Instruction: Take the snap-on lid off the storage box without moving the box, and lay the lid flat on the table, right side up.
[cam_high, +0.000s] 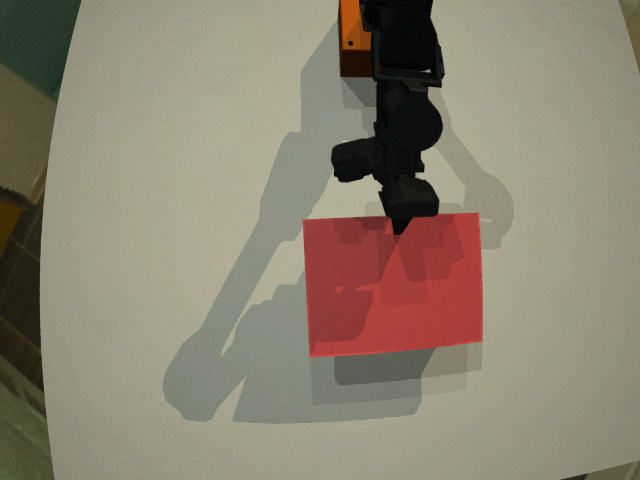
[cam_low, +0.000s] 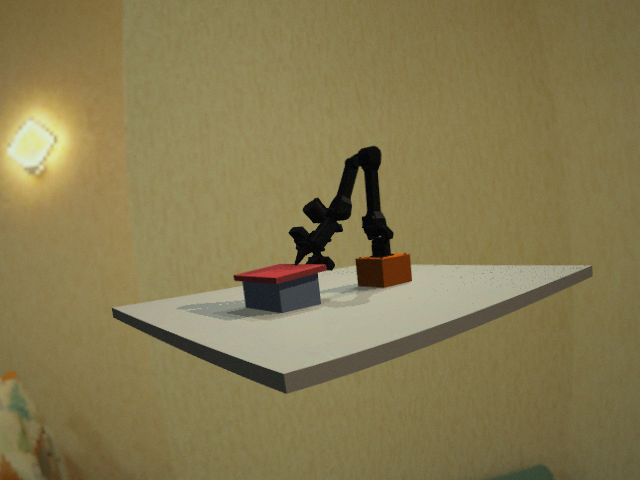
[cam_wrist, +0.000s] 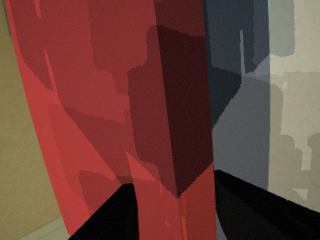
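The red lid lies 8 cm ahead of my gripper tip. From my gripper tip the other things lie so: grey-blue storage box (8 cm ahead, 5 cm below).
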